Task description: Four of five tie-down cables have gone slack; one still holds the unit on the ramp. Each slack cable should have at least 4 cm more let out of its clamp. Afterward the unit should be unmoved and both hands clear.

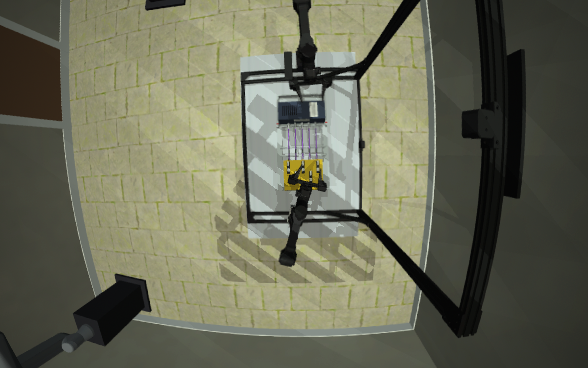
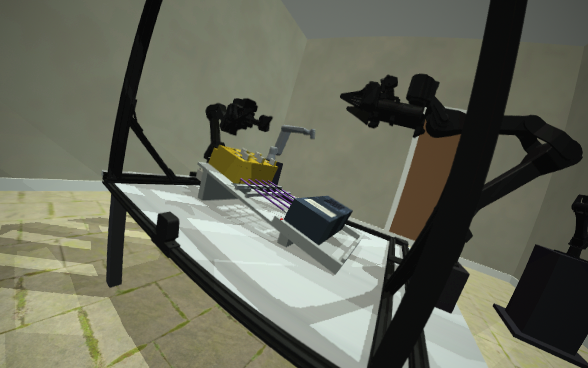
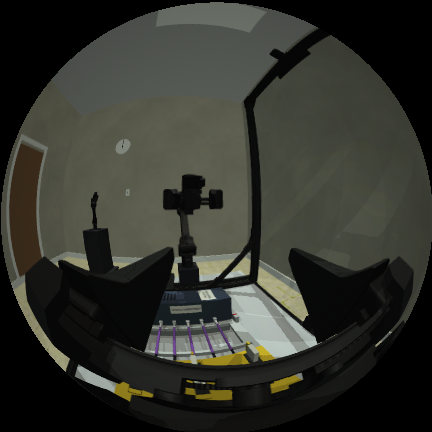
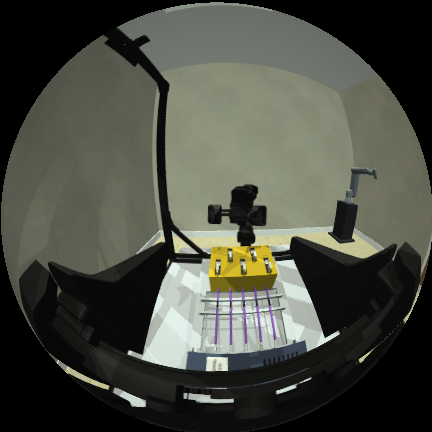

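Observation:
The dark blue unit (image 1: 300, 112) (image 2: 320, 217) (image 3: 220, 302) (image 4: 250, 361) rests on the grey ramp (image 2: 310, 251). Several purple cables (image 1: 302, 140) (image 3: 191, 340) (image 4: 244, 320) run from it to the yellow clamp block (image 2: 235, 167) (image 4: 245, 283) at the ramp's upper end. Pale levers stand in the block's top slots; which cable is taut I cannot tell. My left gripper (image 1: 310, 170) (image 2: 248, 120) (image 3: 233, 254) (image 4: 230, 215) is open and empty, above the block and apart from it. My right gripper (image 1: 312, 97) (image 2: 345, 102) (image 3: 197, 195) is open and empty, high above the unit's far side from the block.
Two thin crossbars (image 4: 242, 312) span the ramp under the cables. A black frame (image 1: 245, 150) (image 2: 220, 295) surrounds the white table (image 1: 345, 165) (image 2: 280, 280), with tall posts rising from it. A small black box (image 2: 167, 226) is fixed to one frame edge.

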